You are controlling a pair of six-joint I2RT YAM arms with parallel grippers.
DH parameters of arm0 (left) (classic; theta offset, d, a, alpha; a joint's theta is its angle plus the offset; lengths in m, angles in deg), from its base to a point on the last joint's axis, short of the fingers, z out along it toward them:
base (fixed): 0 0 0 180
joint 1: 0 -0.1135 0.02 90
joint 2: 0 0 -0.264 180
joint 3: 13.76 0 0.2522 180
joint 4: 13.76 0 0.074 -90
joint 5: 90 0 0 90
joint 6: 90 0.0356 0 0
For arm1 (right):
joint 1: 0 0.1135 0.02 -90
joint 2: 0 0 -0.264 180
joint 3: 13.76 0 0.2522 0
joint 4: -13.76 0 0.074 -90
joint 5: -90 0 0 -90
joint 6: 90 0.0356 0 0
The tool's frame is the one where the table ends.
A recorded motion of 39 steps. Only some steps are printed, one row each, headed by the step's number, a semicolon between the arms.
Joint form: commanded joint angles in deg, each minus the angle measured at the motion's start. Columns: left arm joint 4, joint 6, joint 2, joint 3, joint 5, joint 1; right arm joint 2, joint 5, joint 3, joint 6, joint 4, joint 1.
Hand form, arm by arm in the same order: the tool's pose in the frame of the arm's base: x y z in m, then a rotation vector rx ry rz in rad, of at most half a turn. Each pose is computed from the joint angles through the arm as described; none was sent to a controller.
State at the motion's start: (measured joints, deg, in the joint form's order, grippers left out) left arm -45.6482 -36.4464 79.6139 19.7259 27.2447 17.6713; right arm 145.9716 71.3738 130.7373 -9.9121 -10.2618 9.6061
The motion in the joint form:
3: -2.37 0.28 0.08 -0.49 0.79 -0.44; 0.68 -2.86 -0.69 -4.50 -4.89 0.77
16: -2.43 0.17 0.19 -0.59 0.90 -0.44; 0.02 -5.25 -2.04 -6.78 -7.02 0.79
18: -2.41 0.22 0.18 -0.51 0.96 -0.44; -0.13 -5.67 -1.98 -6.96 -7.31 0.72
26: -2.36 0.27 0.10 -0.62 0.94 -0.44; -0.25 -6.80 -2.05 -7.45 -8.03 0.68
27: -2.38 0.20 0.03 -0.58 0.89 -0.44; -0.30 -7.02 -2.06 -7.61 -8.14 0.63
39: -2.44 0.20 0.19 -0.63 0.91 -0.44; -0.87 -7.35 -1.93 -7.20 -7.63 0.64
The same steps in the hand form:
3: 0.2326 -0.0896 0.1670 0.0622 1.8994 -1.0882; 0.5512 0.1346 0.2003 -1.0594 1.6207 1.1967
16: 0.2323 -0.0896 0.1662 0.0610 1.9027 -1.0910; 0.5482 0.1337 0.1954 -1.0558 1.6624 1.1574
18: 0.2325 -0.0897 0.1666 0.0630 1.9014 -1.0914; 0.5482 0.1329 0.1967 -1.0537 1.6664 1.1480
26: 0.2321 -0.0896 0.1663 0.0631 1.9026 -1.0904; 0.5480 0.1321 0.1962 -1.0483 1.6834 1.1287
27: 0.2322 -0.0896 0.1668 0.0620 1.9005 -1.0906; 0.5480 0.1316 0.1964 -1.0478 1.6852 1.1232
39: 0.2322 -0.0896 0.1660 0.0614 1.9031 -1.0908; 0.5479 0.1316 0.2030 -1.0464 1.6746 1.1104

